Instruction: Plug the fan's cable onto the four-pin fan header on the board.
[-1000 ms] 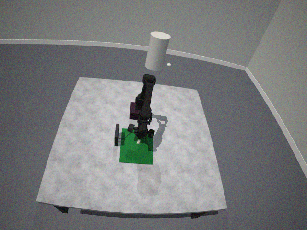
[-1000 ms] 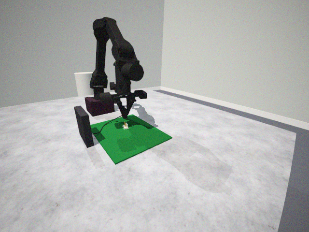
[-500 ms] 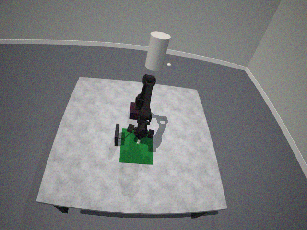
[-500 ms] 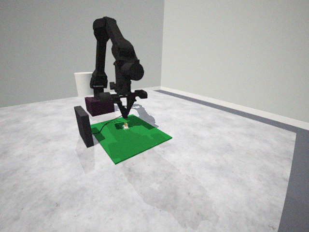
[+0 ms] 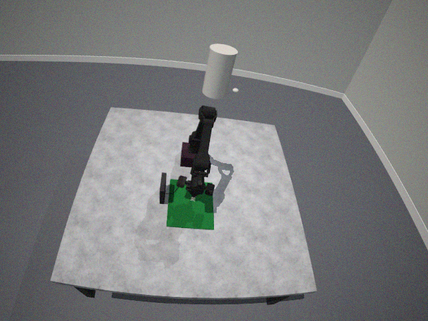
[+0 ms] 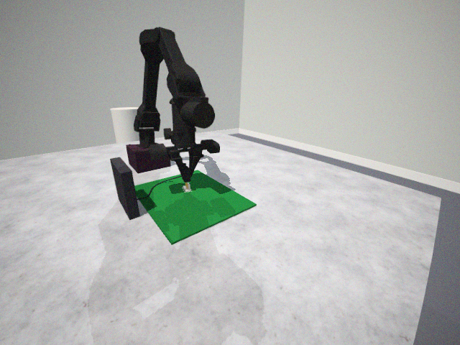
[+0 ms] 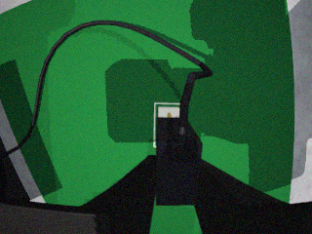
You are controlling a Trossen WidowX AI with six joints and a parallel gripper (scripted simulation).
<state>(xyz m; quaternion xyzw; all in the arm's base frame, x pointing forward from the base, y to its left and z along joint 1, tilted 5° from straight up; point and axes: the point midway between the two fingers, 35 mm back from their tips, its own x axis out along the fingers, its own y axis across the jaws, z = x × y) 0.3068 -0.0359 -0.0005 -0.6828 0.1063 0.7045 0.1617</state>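
Now: the white four-pin header 50 mm below my gripper tip and 10 mm behind it. Also, from my gripper tip: black plug: 10 mm behind, 10 mm above; then green board: 60 mm below, 20 mm to the right, 20 mm ahead; then dark flat fan: 160 mm to the right, 40 mm behind, 10 mm above.
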